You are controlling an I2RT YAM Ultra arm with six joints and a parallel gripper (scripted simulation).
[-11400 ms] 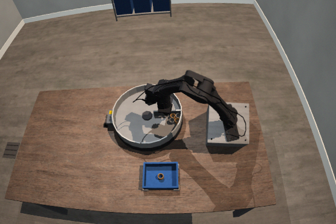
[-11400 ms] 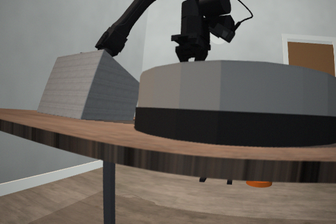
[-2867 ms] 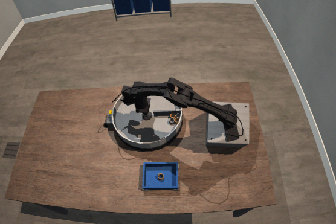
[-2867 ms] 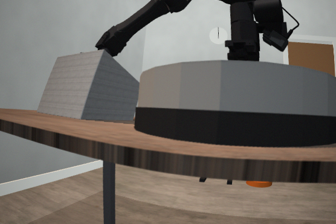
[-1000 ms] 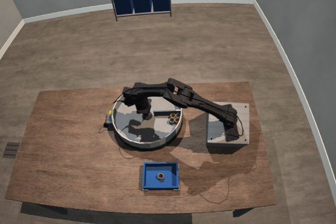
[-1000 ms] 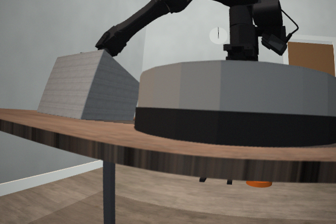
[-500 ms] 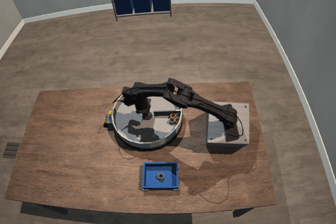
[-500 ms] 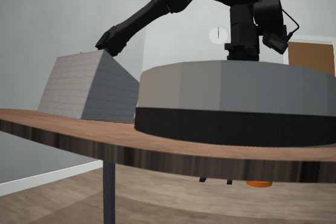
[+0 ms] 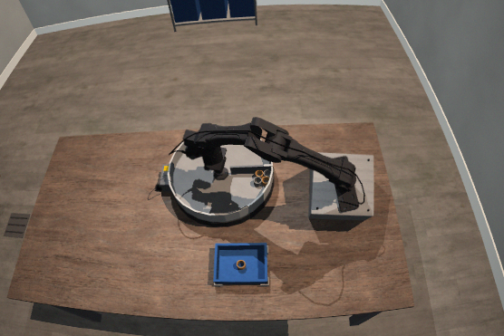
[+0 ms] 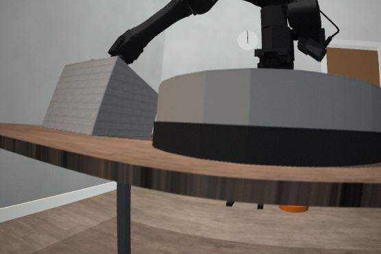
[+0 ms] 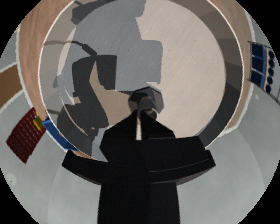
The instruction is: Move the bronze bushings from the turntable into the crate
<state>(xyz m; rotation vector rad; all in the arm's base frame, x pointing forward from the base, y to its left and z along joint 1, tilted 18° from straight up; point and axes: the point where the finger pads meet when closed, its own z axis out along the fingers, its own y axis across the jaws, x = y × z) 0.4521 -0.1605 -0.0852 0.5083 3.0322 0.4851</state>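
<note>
Now: hand 1 cm to the left of the grey turntable and 4 cm above it. From my hand the other things lie so: blue crate: 4 cm behind, 37 cm to the left, 7 cm below.
</note>
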